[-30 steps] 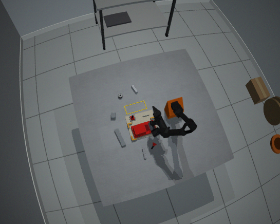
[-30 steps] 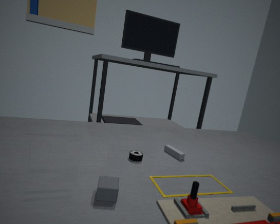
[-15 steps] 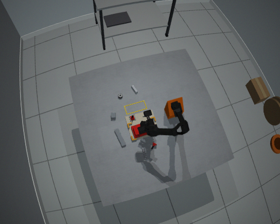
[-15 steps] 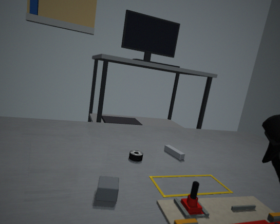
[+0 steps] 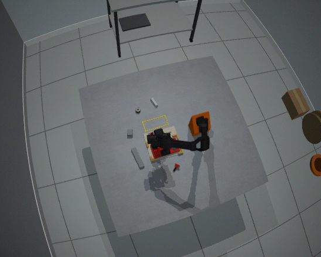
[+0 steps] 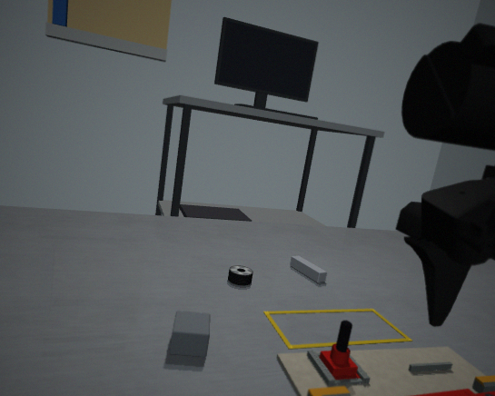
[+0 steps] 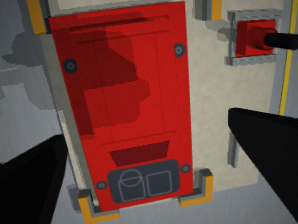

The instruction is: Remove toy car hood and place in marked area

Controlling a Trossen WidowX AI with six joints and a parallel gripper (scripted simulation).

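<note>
My gripper tip is 1 cm short of the red hood and 6 cm above it. Also, from my gripper tip: black wheel: 5 cm ahead, 36 cm to the right, 10 cm below; then long grey bar: 18 cm ahead, 1 cm to the left, 10 cm below.
</note>
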